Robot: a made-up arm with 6 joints. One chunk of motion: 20 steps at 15 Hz.
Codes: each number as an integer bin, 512 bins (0 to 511) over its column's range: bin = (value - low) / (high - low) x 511, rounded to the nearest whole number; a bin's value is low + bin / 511 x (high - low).
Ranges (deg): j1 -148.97..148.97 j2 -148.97..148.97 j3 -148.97..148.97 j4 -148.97..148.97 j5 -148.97..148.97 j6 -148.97..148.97
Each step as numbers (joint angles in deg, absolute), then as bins.
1 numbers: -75.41 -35.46 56.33 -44.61 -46.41 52.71
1 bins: 126 195 352 179 176 346
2 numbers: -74.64 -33.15 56.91 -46.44 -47.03 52.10
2 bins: 127 199 353 176 175 345
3 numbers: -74.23 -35.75 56.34 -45.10 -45.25 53.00
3 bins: 128 194 352 178 178 346
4 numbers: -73.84 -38.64 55.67 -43.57 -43.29 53.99
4 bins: 129 189 351 181 181 348
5 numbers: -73.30 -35.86 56.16 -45.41 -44.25 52.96
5 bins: 130 194 352 178 180 346
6 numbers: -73.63 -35.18 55.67 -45.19 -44.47 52.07
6 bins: 129 195 351 178 179 345
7 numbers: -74.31 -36.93 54.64 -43.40 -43.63 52.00
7 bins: 128 192 349 181 181 345
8 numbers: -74.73 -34.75 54.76 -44.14 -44.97 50.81
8 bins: 127 196 349 180 178 343
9 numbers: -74.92 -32.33 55.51 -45.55 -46.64 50.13
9 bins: 127 200 351 177 176 341
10 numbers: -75.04 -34.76 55.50 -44.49 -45.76 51.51
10 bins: 127 196 351 179 177 344
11 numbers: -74.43 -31.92 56.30 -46.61 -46.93 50.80
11 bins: 128 201 352 176 175 343
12 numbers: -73.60 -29.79 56.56 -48.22 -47.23 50.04
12 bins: 129 204 353 173 174 341
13 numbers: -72.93 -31.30 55.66 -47.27 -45.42 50.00
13 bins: 130 202 351 174 178 341
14 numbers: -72.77 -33.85 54.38 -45.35 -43.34 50.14
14 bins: 131 197 349 178 181 341
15 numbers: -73.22 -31.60 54.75 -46.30 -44.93 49.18
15 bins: 130 201 349 176 178 340
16 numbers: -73.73 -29.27 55.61 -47.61 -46.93 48.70
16 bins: 129 205 351 174 175 339
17 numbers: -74.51 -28.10 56.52 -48.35 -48.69 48.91
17 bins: 128 207 352 173 172 339
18 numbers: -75.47 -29.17 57.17 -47.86 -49.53 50.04
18 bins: 126 205 354 173 171 341
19 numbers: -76.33 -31.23 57.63 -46.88 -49.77 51.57
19 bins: 125 202 354 175 170 344
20 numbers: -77.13 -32.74 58.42 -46.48 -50.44 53.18
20 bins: 123 199 356 176 169 347
